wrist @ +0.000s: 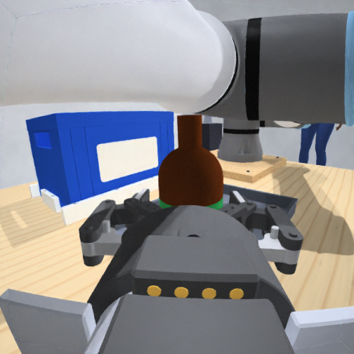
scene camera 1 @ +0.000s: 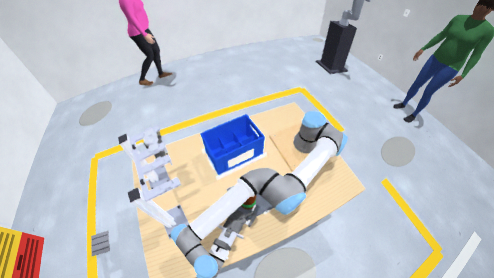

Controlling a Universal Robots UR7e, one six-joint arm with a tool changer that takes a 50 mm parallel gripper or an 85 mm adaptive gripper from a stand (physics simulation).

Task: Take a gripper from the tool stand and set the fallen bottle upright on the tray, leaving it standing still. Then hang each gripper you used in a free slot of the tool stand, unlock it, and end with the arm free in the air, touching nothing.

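Frame: origin at the arm's base, x down, y ahead, z right, level; metres.
Seen in the pictures: arm's base, origin of its link: [scene camera 1: 305, 143].
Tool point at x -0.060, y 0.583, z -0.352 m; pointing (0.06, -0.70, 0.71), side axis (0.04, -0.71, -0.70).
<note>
Pixels of each thing's middle, then the offset from my tool point to it. "spot": a spot on its surface instead.
- brown bottle with a green band, middle of its body: [scene camera 1: 248, 196] dx +0.002, dy -0.139, dz +0.139 m
- dark grey tray, a spot on its surface: [scene camera 1: 263, 203] spot: dx +0.079, dy -0.208, dz +0.107 m
- blue divided crate, middle of its body: [scene camera 1: 233, 145] dx -0.004, dy -0.163, dz +0.440 m
The brown bottle with a green band [scene camera 1: 249, 202] [wrist: 190, 175] is upright in the wrist view. Its base is hidden behind the gripper, and the arm covers part of it in the scene view. The dark grey tray [scene camera 1: 263, 203] [wrist: 275, 195] shows around and behind it. My adaptive gripper [scene camera 1: 251, 208] [wrist: 190, 202] is on the arm, low and level at the bottle. Its finger linkages are spread wide, and it looks open, with the bottle in front of its palm. The fingertip pads are mostly hidden. The tool stand [scene camera 1: 156, 210] is at the table's left side.
A blue divided crate [scene camera 1: 218, 159] [wrist: 75, 155] stands behind the tray, in a white holder [wrist: 85, 212]. The arm's forearm [scene camera 1: 222, 207] [wrist: 110, 55] passes low over the bottle and tray. The arm's base stands on a wooden board [scene camera 1: 281, 145] [wrist: 250, 170].
</note>
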